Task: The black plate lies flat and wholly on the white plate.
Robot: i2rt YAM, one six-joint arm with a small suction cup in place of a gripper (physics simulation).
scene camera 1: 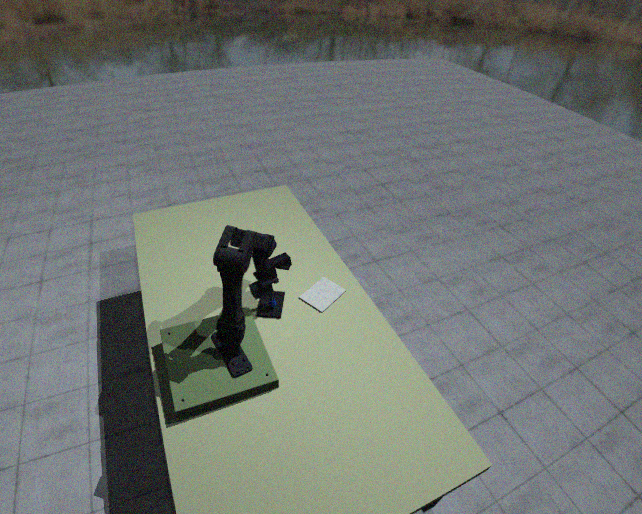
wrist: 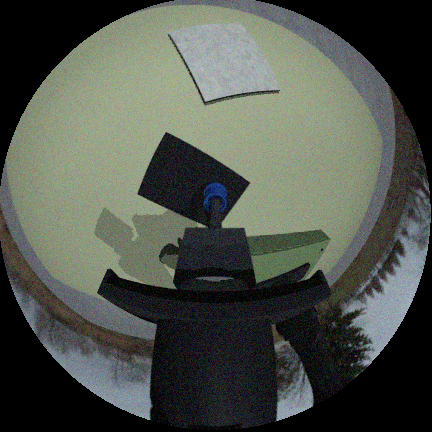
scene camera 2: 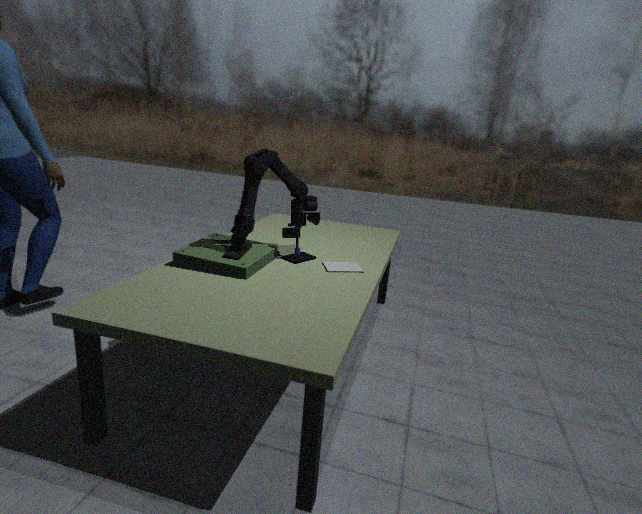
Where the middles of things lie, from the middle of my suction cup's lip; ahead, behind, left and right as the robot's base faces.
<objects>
Right now my suction cup is 1 cm short of the black plate (wrist: 175, 178), 3 cm to the right of it and 4 cm above it. The rest, counted from my suction cup: white plate (scene camera 1: 321, 295) (22 cm ahead, 3 cm to the right, 4 cm below).
</objects>
